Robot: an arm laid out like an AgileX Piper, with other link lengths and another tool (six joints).
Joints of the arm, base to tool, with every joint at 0 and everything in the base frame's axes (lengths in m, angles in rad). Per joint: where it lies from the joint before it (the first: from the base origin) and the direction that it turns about. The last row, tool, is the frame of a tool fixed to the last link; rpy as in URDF.
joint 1: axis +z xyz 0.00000 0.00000 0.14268
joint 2: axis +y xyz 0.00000 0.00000 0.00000
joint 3: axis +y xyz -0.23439 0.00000 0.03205
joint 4: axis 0.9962 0 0.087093 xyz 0.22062 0.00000 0.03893
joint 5: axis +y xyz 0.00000 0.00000 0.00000
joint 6: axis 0.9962 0 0.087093 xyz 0.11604 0.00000 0.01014
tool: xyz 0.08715 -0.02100 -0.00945 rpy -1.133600 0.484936 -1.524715
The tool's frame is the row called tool.
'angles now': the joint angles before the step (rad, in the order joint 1, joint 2, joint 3, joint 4, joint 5, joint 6). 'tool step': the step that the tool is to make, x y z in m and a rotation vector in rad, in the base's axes. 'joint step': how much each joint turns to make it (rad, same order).
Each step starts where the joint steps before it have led.
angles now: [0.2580, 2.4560, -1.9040, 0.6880, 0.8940, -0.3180]
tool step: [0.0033, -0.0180, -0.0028, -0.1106, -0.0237, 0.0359]
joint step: [0.0030, 0.0002, -0.0284, -0.1441, 0.0162, 0.0452]
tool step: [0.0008, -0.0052, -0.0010, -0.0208, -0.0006, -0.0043]
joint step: [-0.0029, -0.0005, -0.0013, -0.0269, 0.0006, 0.0149]
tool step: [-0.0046, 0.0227, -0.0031, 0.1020, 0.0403, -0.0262]
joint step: [0.0089, 0.0294, -0.0088, 0.1268, 0.0016, -0.0218]
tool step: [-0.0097, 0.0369, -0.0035, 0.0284, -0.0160, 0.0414]
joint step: [0.0779, 0.0171, -0.0038, 0.0402, -0.0433, -0.0064]
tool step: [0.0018, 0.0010, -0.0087, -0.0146, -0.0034, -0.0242]
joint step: [0.0100, 0.0175, 0.0007, -0.0139, -0.0361, 0.0249]
